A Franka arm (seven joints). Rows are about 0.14 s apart.
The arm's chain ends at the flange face. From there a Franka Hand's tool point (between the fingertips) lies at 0.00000 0.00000 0.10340 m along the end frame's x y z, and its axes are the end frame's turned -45 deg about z.
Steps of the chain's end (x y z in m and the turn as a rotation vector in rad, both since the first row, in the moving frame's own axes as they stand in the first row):
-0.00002 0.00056 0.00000 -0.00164 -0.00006 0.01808
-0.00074 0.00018 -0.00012 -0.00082 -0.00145 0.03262
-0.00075 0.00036 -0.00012 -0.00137 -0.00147 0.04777
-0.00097 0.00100 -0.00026 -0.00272 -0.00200 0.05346
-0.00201 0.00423 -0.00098 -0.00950 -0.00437 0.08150
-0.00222 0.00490 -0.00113 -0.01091 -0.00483 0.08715
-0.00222 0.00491 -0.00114 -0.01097 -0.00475 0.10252
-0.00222 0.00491 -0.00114 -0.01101 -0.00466 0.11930
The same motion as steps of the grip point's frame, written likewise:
-0.00054 0.00050 0.00000 -0.00112 -0.00120 0.01808
-0.00082 -0.00044 -0.00012 0.00045 -0.00161 0.03262
-0.00099 -0.00029 -0.00012 0.00007 -0.00201 0.04777
-0.00174 0.00006 -0.00026 -0.00051 -0.00334 0.05346
-0.00544 0.00190 -0.00099 -0.00363 -0.00981 0.08150
-0.00620 0.00229 -0.00114 -0.00430 -0.01113 0.08715
-0.00621 0.00230 -0.00115 -0.00440 -0.01112 0.10252
-0.00621 0.00230 -0.00115 -0.00449 -0.01108 0.11930

